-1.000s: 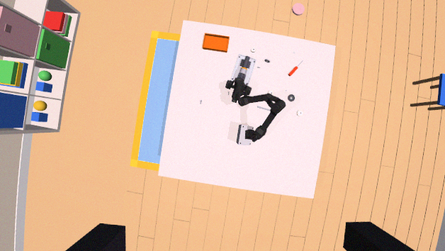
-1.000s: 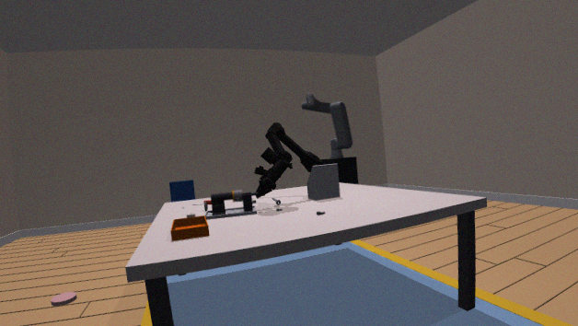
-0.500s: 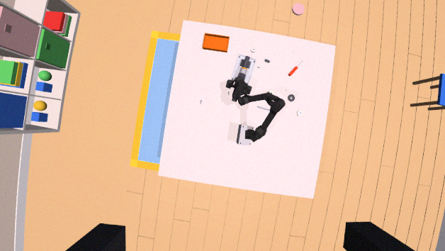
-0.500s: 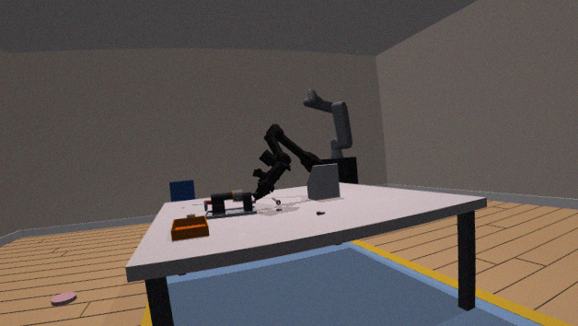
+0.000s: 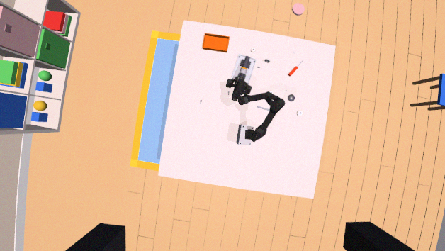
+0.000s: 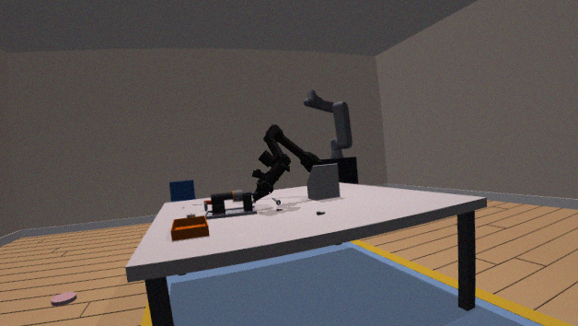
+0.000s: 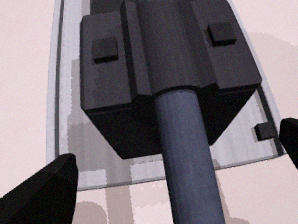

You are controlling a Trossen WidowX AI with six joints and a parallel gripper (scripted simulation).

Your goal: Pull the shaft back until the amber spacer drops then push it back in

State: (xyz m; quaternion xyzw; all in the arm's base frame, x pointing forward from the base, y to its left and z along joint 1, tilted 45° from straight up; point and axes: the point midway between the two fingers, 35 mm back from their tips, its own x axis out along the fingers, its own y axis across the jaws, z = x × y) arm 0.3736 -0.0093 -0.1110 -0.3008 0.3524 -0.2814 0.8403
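Right now the grey-blue shaft is 5 cm ahead of my gripper tip, 3 cm above it and 1 cm to the right of it. Round my gripper tip: amber spacer 9 cm ahead, 2 cm to the right, 2 cm above; then orange tray 31 cm ahead, 21 cm to the left, 4 cm below.
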